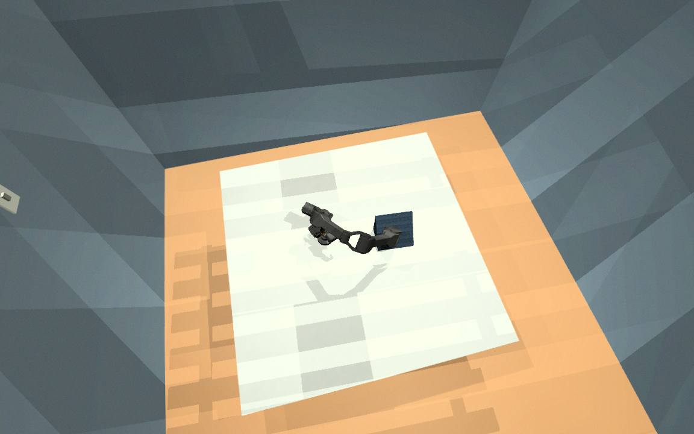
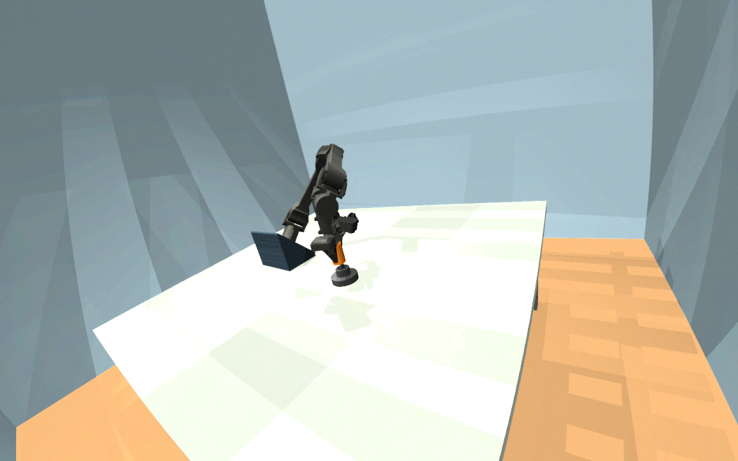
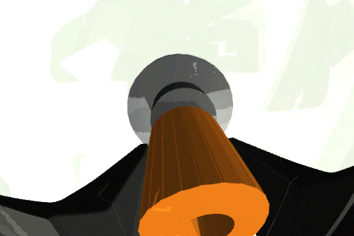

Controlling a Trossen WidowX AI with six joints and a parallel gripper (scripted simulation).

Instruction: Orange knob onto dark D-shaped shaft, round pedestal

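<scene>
Now: the orange knob 2 cm above my gripper tip. The rest, counted from my gripper tip: round pedestal (4 cm below, 1 cm ahead).
</scene>
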